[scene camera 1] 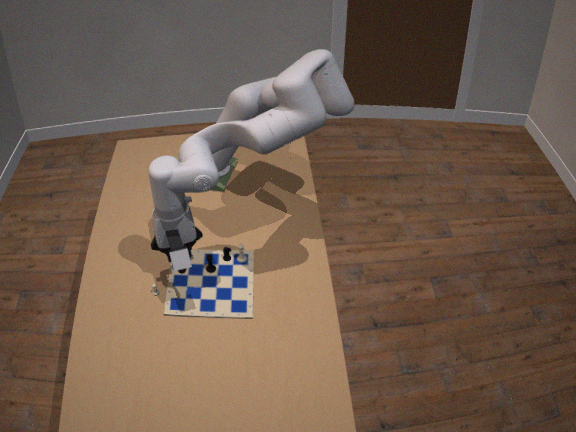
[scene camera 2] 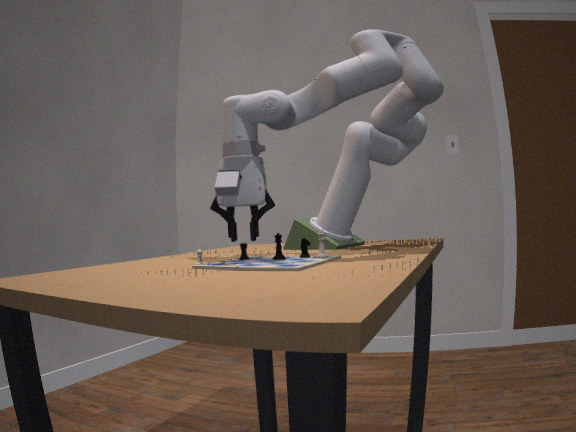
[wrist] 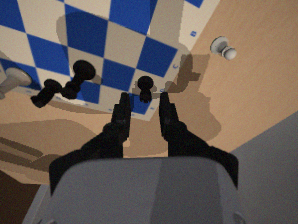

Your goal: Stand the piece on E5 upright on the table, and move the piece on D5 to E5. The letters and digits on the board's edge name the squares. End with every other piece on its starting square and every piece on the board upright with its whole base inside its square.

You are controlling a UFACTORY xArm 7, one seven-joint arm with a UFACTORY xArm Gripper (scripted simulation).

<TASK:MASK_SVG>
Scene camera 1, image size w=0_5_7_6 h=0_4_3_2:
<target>my gripper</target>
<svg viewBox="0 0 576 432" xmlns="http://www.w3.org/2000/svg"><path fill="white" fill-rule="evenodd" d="M189 204L187 204L188 207L184 214L173 220L159 218L156 215L155 208L152 212L155 236L151 243L151 249L165 253L168 256L169 262L172 263L174 271L192 267L190 261L192 246L203 237L202 232L194 224Z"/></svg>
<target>chessboard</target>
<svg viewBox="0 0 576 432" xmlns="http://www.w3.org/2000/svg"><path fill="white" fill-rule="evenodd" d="M171 263L164 308L165 316L253 319L254 250L244 250L243 253L247 260L244 263L240 263L237 261L240 253L239 250L229 252L231 260L224 261L223 250L192 249L192 257L190 257L192 267L186 268L186 272L183 274L179 273L178 270L174 271ZM209 254L212 255L212 264L216 267L216 271L213 273L209 273L206 270L208 266L206 256Z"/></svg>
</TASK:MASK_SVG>
